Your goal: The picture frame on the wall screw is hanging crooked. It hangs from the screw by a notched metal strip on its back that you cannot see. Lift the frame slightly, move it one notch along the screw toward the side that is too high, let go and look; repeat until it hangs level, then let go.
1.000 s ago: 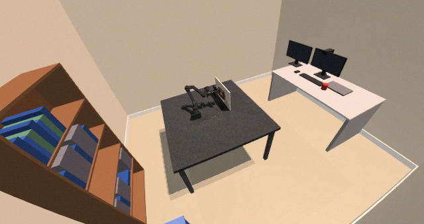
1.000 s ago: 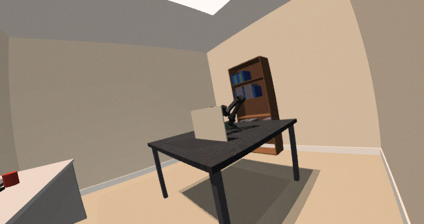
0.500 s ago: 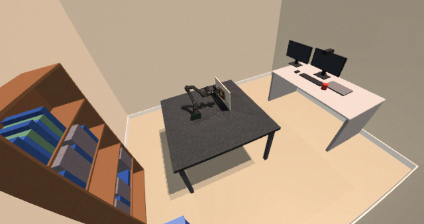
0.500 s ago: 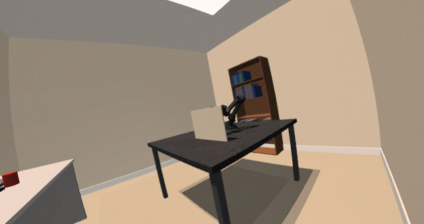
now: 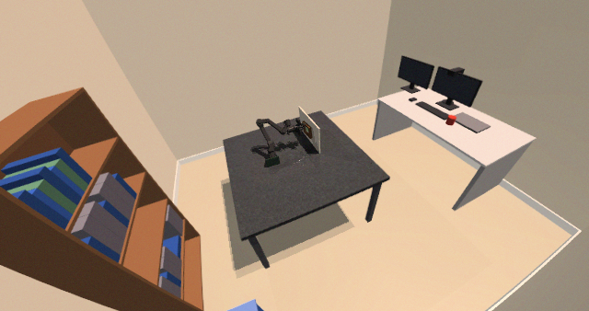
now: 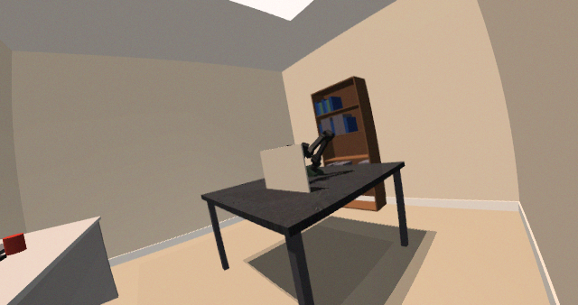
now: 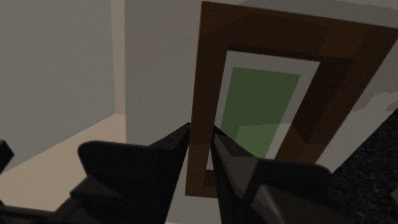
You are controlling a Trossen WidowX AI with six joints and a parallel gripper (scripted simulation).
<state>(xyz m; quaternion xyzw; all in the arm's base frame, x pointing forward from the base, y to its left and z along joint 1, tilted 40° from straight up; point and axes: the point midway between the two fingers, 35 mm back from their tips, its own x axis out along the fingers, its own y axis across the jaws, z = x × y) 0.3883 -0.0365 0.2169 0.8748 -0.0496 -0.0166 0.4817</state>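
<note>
Now: the picture frame 1 cm to the right of my gripper tip and 5 cm below it.
</note>
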